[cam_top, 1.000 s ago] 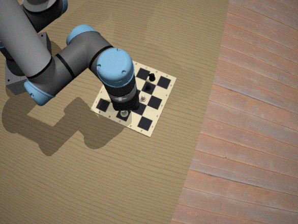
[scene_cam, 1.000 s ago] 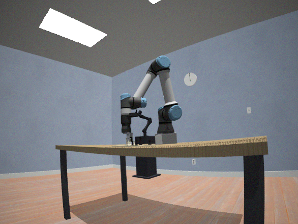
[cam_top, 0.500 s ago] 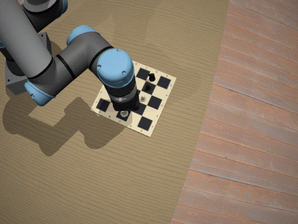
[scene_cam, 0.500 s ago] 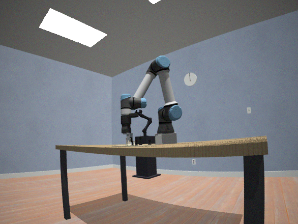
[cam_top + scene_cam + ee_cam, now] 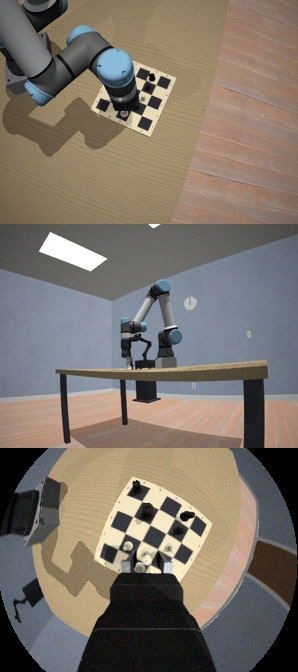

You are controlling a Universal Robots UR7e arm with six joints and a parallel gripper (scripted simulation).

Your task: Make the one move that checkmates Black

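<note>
My hand is 4 cm to the right of the chessboard and 4 cm above it. The rest, counted from my hand: dark chess piece 3 cm behind, 8 cm to the left, 1 cm below.
</note>
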